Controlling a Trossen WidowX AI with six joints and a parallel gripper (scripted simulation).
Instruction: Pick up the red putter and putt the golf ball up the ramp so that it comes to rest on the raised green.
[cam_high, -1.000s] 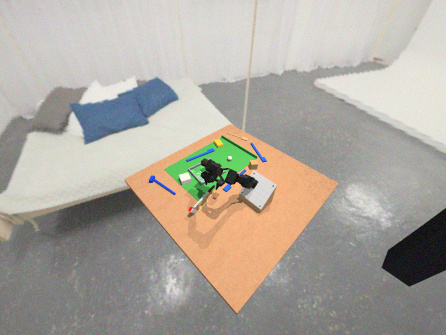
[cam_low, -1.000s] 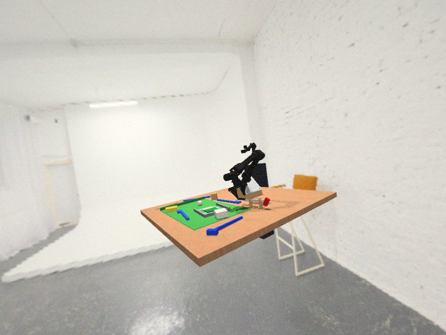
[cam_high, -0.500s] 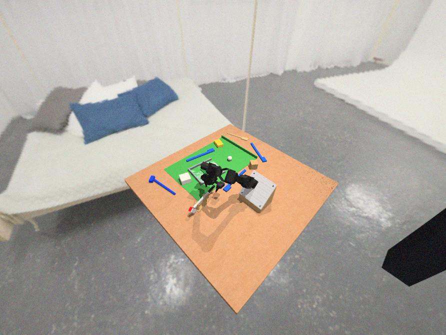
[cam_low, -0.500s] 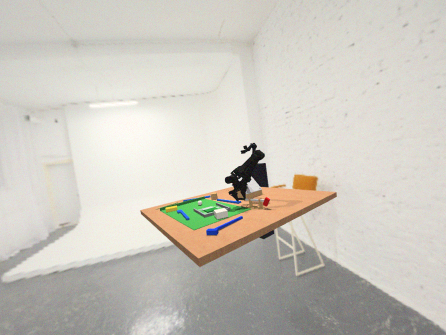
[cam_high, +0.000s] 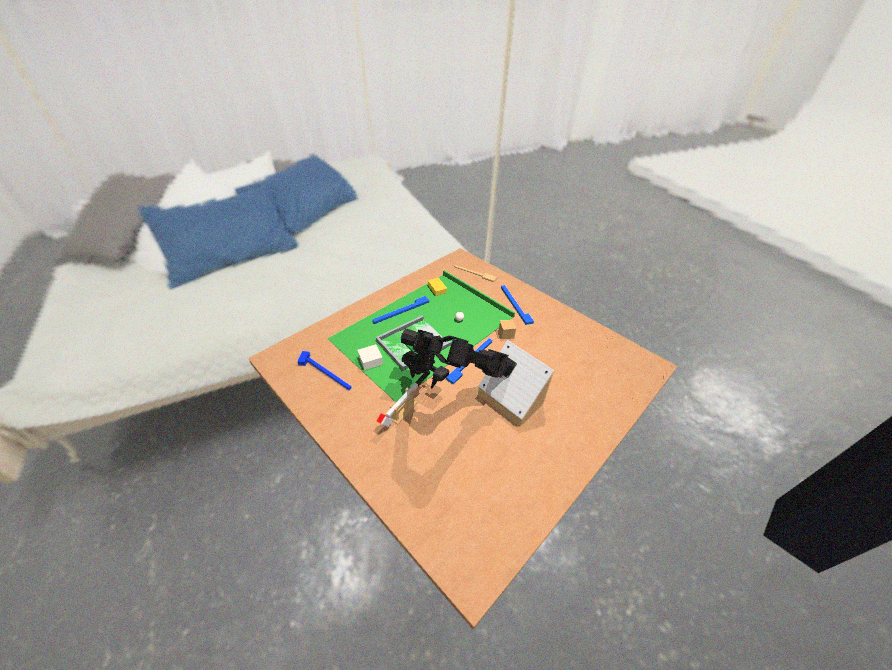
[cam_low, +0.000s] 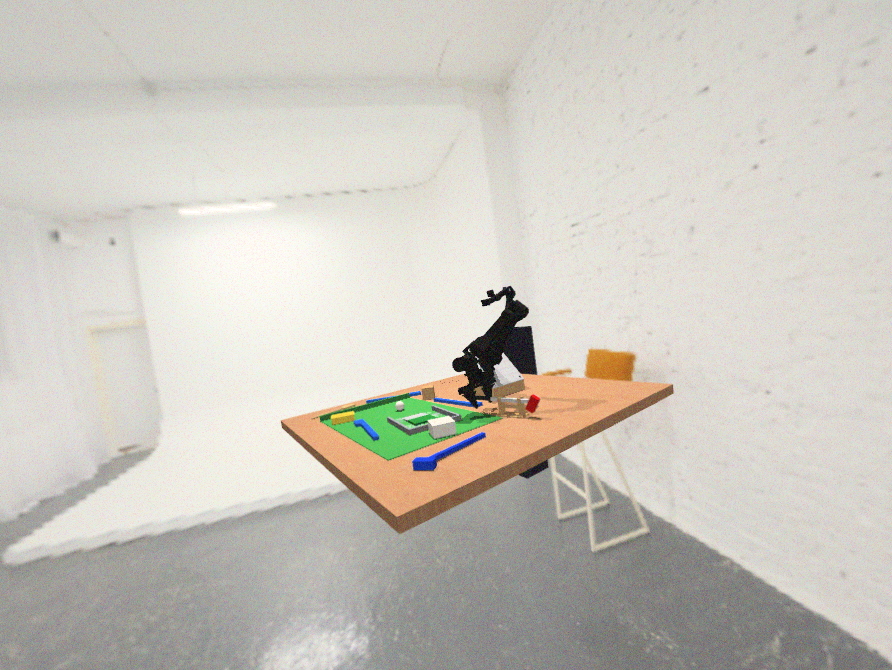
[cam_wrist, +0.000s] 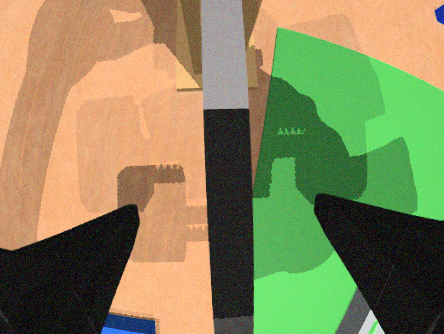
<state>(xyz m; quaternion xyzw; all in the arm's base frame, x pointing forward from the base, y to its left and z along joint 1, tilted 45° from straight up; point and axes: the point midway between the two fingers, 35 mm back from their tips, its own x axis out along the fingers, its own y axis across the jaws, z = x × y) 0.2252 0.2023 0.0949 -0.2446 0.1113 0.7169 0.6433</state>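
The tan block is 30 mm behind my gripper tip and 480 mm to the right of it. Also, from my gripper tip: wooden stand 30 mm behind, 130 mm to the left; red putter 30 mm behind, 110 mm to the left, 30 mm above; white block 250 mm ahead, 60 mm to the left.
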